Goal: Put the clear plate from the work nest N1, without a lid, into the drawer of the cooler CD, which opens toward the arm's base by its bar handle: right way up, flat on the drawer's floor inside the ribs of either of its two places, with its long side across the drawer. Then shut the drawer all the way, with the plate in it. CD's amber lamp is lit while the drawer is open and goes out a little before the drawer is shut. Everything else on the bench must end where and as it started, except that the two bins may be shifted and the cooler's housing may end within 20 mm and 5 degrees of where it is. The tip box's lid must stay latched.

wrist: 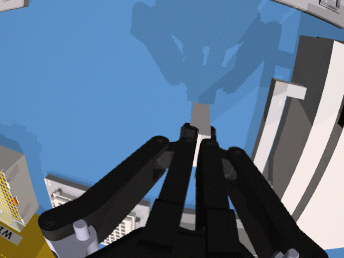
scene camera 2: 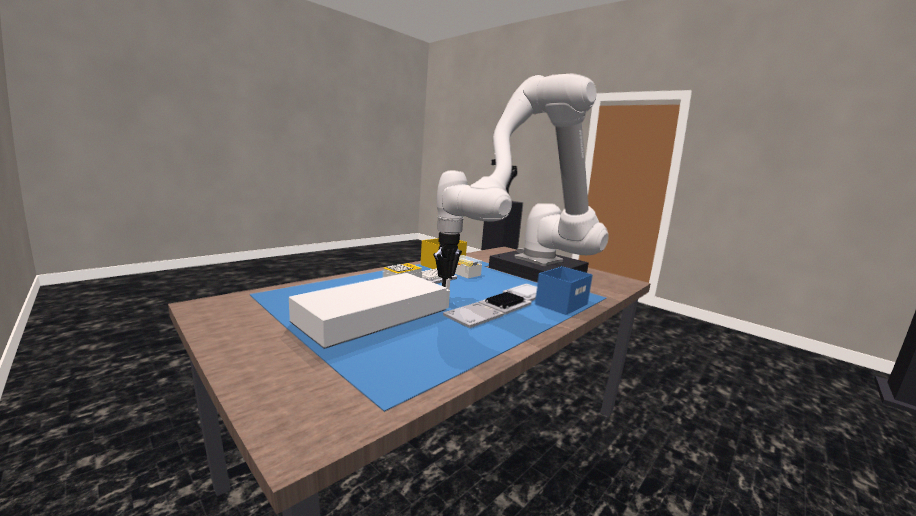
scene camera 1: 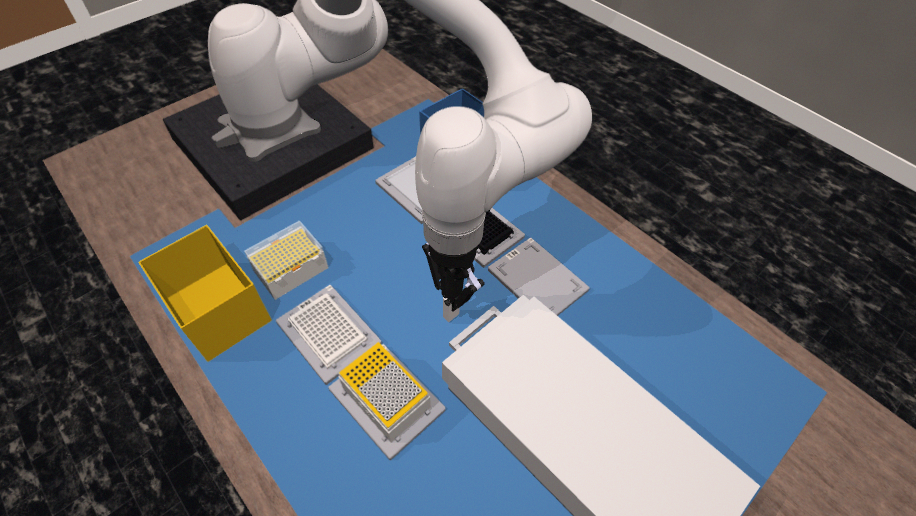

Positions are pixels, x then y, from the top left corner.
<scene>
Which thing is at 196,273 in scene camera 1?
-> A yellow bin.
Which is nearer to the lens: the cooler CD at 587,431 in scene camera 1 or the blue bin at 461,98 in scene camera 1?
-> The cooler CD.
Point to a cooler CD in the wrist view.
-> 311,215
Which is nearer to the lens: the cooler CD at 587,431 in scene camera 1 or the black plate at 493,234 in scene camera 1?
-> The cooler CD.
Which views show the cooler CD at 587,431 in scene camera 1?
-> The wrist view, scene camera 2 and scene camera 1: all of them.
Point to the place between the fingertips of my gripper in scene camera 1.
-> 451,315
</scene>
